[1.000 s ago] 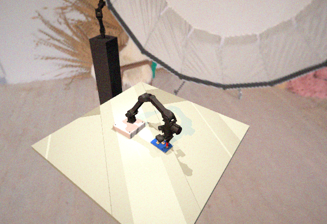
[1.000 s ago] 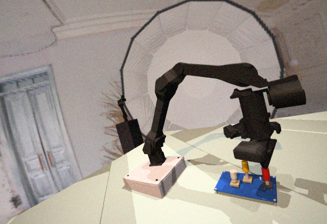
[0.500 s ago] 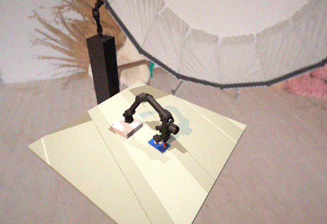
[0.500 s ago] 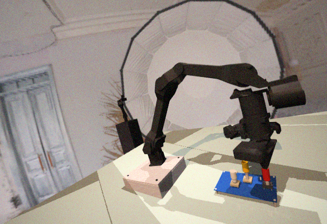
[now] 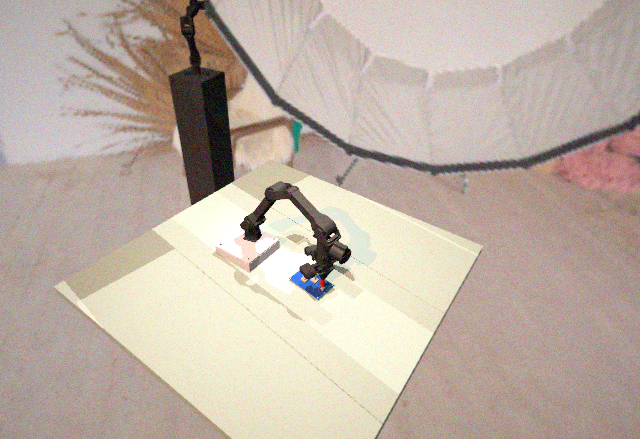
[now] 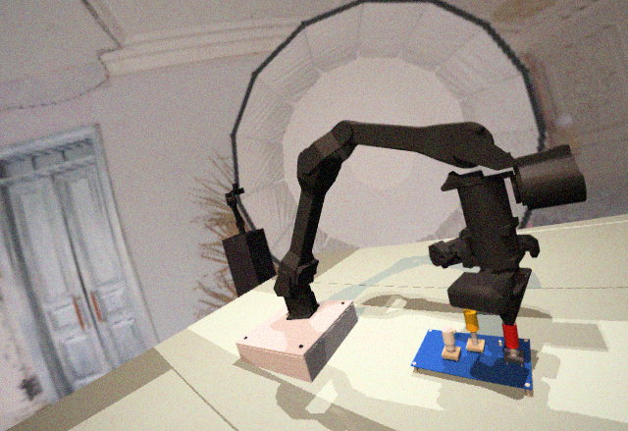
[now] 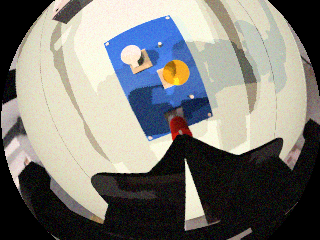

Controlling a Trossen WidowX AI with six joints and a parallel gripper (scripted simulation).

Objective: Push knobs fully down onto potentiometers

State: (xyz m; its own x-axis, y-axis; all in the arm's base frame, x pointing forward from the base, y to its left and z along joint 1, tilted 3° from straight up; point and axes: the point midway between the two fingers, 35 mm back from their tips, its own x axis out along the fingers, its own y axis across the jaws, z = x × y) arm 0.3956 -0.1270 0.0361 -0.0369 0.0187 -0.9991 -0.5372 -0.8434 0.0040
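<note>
Now: gripper tip 1 cm above the red knob. From my gripper tip the other things lie so: beige knob 8 cm behind, 2 cm below, 1 cm to the left.
</note>
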